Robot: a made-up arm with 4 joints. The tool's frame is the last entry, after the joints. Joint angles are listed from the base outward.
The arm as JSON. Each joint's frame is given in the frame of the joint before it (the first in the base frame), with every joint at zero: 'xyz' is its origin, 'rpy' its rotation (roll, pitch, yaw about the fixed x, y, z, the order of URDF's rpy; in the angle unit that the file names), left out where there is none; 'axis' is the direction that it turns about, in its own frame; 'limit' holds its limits. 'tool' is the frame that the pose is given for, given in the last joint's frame.
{
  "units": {
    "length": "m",
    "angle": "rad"
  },
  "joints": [
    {
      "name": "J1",
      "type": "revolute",
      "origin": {
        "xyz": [
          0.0,
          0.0,
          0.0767
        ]
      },
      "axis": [
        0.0,
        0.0,
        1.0
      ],
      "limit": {
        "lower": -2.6,
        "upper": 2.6
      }
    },
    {
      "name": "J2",
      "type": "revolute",
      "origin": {
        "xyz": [
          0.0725,
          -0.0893,
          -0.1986
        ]
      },
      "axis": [
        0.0,
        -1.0,
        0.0
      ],
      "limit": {
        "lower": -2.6,
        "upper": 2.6
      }
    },
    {
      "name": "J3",
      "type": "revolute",
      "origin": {
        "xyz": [
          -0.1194,
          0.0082,
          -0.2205
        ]
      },
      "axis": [
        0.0,
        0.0,
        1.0
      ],
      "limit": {
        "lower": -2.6,
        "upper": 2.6
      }
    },
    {
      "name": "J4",
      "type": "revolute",
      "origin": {
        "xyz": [
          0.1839,
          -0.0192,
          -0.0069
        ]
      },
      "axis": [
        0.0,
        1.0,
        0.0
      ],
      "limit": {
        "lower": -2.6,
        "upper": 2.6
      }
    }
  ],
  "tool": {
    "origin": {
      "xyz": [
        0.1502,
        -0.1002,
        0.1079
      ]
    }
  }
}
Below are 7 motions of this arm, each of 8 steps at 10 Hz.
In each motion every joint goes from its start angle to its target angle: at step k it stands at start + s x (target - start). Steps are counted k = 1, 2, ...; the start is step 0. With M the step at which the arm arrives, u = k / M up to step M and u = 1 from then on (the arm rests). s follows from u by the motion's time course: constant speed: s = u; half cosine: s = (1 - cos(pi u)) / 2; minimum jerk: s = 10 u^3 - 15 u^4 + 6 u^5.
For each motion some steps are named. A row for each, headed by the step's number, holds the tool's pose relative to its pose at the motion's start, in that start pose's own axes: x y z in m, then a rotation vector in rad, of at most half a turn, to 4 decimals.
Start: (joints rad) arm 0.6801 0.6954 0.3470 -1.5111
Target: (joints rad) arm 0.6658 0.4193 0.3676 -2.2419
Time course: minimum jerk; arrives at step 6
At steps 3, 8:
3: -0.0414 0.0054 0.0616 -0.0009 -0.2343 -0.0440
8: -0.0852 0.0153 0.1170 -0.0191 -0.4690 -0.0884

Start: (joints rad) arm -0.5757 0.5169 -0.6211 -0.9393
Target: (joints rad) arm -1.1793 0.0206 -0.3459 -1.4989
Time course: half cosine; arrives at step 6
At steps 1, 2, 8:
1: -0.0019 -0.0049 0.0144 -0.0341 -0.0214 0.0188
2: -0.0088 -0.0155 0.0536 -0.1226 -0.0733 0.0691
8: -0.0543 -0.0155 0.2104 -0.4226 -0.2018 0.2304

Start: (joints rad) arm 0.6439 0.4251 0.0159 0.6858
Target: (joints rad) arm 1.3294 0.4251 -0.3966 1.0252
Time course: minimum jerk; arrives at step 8
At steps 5, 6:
5: 0.0785 0.1078 -0.0451 0.0273 0.2718 0.2534
6: 0.0908 0.1383 -0.0595 0.0226 0.3439 0.3135

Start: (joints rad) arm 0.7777 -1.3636 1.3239 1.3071
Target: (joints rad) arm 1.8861 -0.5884 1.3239 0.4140
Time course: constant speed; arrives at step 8
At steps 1, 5, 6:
1: -0.0017 -0.0326 -0.0126 -0.0730 -0.0051 -0.1091
5: -0.0324 -0.0994 -0.0290 -0.5664 -0.0398 -0.3570
6: -0.0387 -0.0989 -0.0291 -0.7223 -0.0487 -0.3556

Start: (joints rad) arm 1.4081 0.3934 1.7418 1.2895
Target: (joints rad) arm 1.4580 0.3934 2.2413 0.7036
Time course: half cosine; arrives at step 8
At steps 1, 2, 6, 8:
1: -0.0019 0.0067 0.0058 -0.0199 -0.0230 0.0059
2: -0.0080 0.0268 0.0213 -0.0759 -0.0885 0.0249
6: -0.0700 0.1736 0.0761 -0.4090 -0.5062 0.2332
8: -0.0869 0.2043 0.0767 -0.4693 -0.5888 0.2941

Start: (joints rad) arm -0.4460 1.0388 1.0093 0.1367
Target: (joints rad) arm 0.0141 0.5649 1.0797 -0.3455
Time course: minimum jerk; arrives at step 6
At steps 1, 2, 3, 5, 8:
1: 0.0004 0.0063 0.0022 0.0201 -0.0200 0.0136
2: 0.0003 0.0360 0.0143 0.1208 -0.1174 0.0785
3: -0.0070 0.0801 0.0373 0.2950 -0.2737 0.1799
5: -0.0341 0.1342 0.0757 0.5924 -0.5015 0.3236
8: -0.0368 0.1374 0.0784 0.6161 -0.5174 0.3336

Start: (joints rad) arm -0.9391 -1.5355 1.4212 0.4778
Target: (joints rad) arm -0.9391 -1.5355 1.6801 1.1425
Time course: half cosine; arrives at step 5
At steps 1, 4, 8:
1: 0.0091 0.0091 -0.0084 -0.0121 0.0635 0.0216
4: 0.0508 0.0845 -0.0955 -0.1669 0.5984 0.1693
8: 0.0515 0.0922 -0.1068 -0.1910 0.6609 0.1818

